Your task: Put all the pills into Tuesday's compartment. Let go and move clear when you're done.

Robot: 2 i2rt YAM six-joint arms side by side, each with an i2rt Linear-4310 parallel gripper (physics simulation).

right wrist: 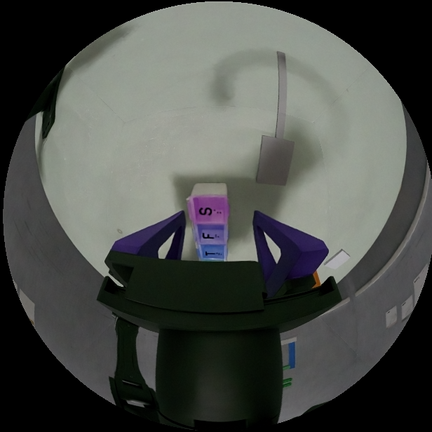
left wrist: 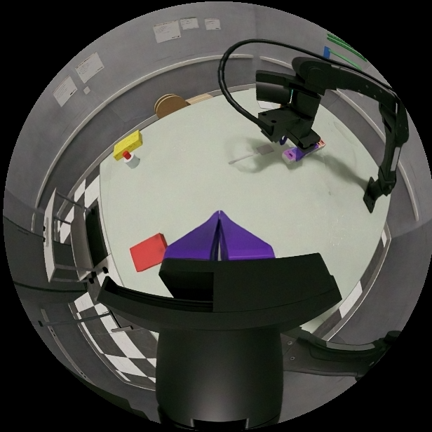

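Note:
A pill organizer lies on the table. In the right wrist view its pink S lid, violet F lid and blue T lid show closed; the rest, with Tuesday's compartment, is hidden behind the gripper body. My right gripper is open, its purple fingers apart on either side of the organizer, with gaps between. My left gripper is shut and empty, above the table well away from the organizer. No loose pills can be made out in either view.
A grey spatula-like tool lies beside the organizer. A red block is left of my left gripper. A yellow block and a white bottle with a red cap stand near the far left edge. A white piece and an orange thing are at the right.

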